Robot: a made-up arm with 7 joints.
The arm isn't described. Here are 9 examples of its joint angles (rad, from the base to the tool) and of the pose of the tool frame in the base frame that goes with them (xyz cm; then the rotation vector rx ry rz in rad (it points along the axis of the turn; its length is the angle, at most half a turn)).
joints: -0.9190 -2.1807 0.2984 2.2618 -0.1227 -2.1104 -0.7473
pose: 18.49 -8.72 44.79 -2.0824 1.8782 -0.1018
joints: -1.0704 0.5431 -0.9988 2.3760 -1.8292 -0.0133 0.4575
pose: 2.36 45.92 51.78 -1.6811 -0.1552 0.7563
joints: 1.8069 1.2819 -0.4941 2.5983 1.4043 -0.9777 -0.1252
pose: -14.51 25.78 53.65 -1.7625 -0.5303 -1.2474
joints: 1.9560 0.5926 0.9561 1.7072 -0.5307 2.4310 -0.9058
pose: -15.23 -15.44 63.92 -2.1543 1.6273 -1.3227
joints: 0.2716 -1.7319 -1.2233 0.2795 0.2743 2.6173 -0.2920
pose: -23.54 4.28 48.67 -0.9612 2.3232 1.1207
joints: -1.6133 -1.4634 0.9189 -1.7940 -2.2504 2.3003 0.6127
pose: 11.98 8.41 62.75 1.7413 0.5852 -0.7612
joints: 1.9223 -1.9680 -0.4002 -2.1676 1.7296 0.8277 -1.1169
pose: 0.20 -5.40 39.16 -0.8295 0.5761 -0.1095
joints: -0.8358 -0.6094 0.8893 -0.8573 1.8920 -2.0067 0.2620
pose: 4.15 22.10 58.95 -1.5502 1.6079 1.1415
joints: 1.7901 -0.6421 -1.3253 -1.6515 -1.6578 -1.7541 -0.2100
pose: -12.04 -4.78 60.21 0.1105 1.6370 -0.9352
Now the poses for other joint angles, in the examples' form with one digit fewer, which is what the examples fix.
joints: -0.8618 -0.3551 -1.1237 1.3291 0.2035 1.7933 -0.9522
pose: -8.4 -10.3 42.3 -0.930 1.348 -1.059
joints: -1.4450 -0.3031 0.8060 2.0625 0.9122 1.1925 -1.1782
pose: 42.0 34.7 52.4 -0.192 -0.319 0.389
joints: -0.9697 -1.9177 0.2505 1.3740 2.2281 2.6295 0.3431
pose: 5.5 -4.5 66.7 1.562 -0.708 1.187
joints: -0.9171 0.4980 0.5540 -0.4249 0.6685 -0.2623 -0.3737
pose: 19.5 3.5 53.7 -1.892 1.129 -0.345
